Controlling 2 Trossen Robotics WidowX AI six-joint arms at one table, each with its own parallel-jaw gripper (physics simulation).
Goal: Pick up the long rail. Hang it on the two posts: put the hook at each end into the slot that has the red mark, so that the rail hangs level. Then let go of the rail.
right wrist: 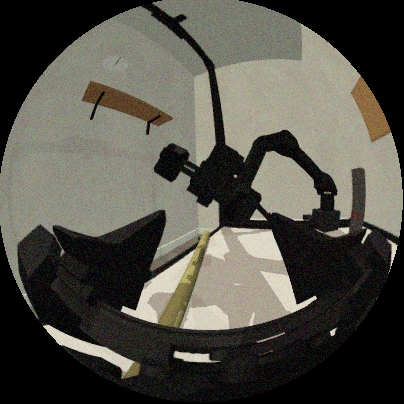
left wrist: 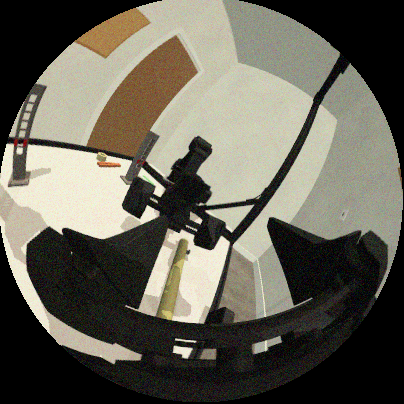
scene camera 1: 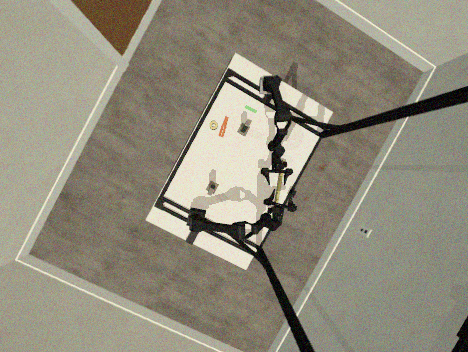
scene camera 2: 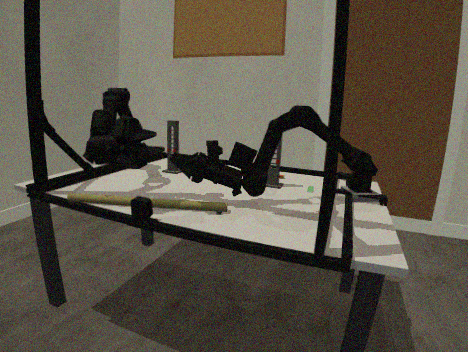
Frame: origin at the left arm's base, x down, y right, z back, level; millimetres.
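Seen in the pictures: left gripper, fingertip midpoint: (right wrist: pixel 196 169) (left wrist: pixel 219 221) (scene camera 1: pixel 282 190) (scene camera 2: pixel 160 141); right gripper, fingertip midpoint: (right wrist: pixel 220 216) (left wrist: pixel 176 229) (scene camera 1: pixel 277 185) (scene camera 2: pixel 171 156); left arm's base at its link origin: (right wrist: pixel 326 209) (scene camera 1: pixel 195 219); right arm's base at its link origin: (left wrist: pixel 171 179) (scene camera 1: pixel 267 86) (scene camera 2: pixel 359 190).
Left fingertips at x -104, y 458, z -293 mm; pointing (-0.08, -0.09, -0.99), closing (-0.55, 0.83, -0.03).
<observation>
Offsets run from my left fingertips to a thing's top centre. "spot": to the spot under its first point.
The long yellowish rail @[dx +154, dy +39, dz +42 mm] (scene camera 1: pixel 279 187) (scene camera 2: pixel 147 202) (left wrist: pixel 172 285) (right wrist: pixel 187 287) lies along the table's front edge in scene camera 2. A small dark hook @[spot: dx +173, dy +46, dz -177 mm] (scene camera 2: pixel 220 212) (left wrist: pixel 188 252) shows at one end. One grey slotted post @[dx -34, dy -402, dz +86 mm] (scene camera 1: pixel 212 186) (scene camera 2: pixel 172 135) (left wrist: pixel 23 135) (right wrist: pixel 358 200) and the other post @[dx -34, dy -282, dz -326 mm] (scene camera 1: pixel 244 128) (scene camera 2: pixel 274 175) (left wrist: pixel 142 155) stand upright, with red marks. My left gripper (scene camera 1: pixel 280 202) is open and empty, above one part of the rail. My right gripper (scene camera 1: pixel 277 172) is open and empty, above another part. The rail's far hook is hidden.
A green strip @[dx +178, dy -264, dz -465 mm] (scene camera 1: pixel 250 109) (scene camera 2: pixel 310 189), an orange piece @[dx +167, dy -411, dz -313 mm] (scene camera 1: pixel 223 126) (left wrist: pixel 109 164) and a yellowish ring @[dx +154, dy -476, dz -304 mm] (scene camera 1: pixel 213 129) lie near the posts. A black frame bar (scene camera 2: pixel 240 243) runs along the table's front edge, with a black block (scene camera 2: pixel 142 210) beside the rail.
</observation>
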